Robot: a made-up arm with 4 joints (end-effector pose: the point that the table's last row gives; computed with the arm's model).
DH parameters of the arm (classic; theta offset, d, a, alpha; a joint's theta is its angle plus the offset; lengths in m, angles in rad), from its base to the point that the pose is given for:
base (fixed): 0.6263 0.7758 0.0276 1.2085
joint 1: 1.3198 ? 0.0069 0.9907
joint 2: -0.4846 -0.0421 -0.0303 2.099
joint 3: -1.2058 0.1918 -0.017 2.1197
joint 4: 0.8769 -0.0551 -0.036 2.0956
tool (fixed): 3.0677 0.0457 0 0
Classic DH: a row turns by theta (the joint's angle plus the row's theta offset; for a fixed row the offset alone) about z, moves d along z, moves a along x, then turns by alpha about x.
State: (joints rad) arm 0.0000 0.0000 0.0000 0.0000
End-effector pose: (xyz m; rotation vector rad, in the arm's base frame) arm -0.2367 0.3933 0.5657 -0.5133 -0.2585 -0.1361
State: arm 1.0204 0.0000 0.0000 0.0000
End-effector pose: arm -0.2227 0.4147 0.5899 0.1721 -1.0278 -0.0432
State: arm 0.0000 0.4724 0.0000 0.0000
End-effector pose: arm -0.2367 0.4279 0.6482 -0.0442 -0.2170 -0.1907
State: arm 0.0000 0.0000 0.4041 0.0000
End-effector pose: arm -0.2109 0.3836 0.5395 -0.7598 0.0073 -0.3262
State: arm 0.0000 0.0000 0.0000 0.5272
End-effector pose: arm -0.2638 0.3933 0.5721 -0.4708 -0.7729 -0.2713
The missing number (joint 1, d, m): -0.2907
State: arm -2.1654 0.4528 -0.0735 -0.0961
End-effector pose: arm -0.2198 0.3942 0.5485 -1.3420 1.4378 -0.6888
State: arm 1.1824 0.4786 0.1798 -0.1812
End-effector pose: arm -0.2733 0.4023 0.6553 0.5645 -0.7826 0.2285
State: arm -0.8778 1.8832 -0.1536 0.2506
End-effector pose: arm -0.1042 0.3920 0.8342 0.6774 -0.0878 -1.1568
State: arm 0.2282 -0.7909 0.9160 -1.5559
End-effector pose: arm -0.1692 0.1536 0.4316 -0.7649 1.5087 -1.0875
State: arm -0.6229 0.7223 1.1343 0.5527
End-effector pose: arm -0.1884 0.4383 0.5856 -1.0819 0.5791 -0.6339
